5 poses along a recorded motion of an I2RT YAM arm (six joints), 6.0 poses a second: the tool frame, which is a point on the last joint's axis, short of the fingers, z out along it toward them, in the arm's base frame.
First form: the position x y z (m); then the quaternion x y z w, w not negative.
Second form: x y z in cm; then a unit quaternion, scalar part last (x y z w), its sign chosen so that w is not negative. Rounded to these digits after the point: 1 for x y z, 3 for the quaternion.
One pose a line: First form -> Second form
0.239 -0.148 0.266 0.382 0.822 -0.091 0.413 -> 23.9 -14.8 26.6 0.382 0.822 -0.091 0.413
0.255 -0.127 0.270 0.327 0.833 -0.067 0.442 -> 25.5 -12.7 27.0 0.327 0.833 -0.067 0.442
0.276 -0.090 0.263 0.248 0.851 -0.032 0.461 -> 27.6 -9.0 26.3 0.248 0.851 -0.032 0.461
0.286 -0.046 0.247 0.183 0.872 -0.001 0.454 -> 28.6 -4.6 24.7 0.183 0.872 -0.001 0.454
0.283 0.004 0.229 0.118 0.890 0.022 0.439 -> 28.3 0.4 22.9 0.118 0.890 0.022 0.439
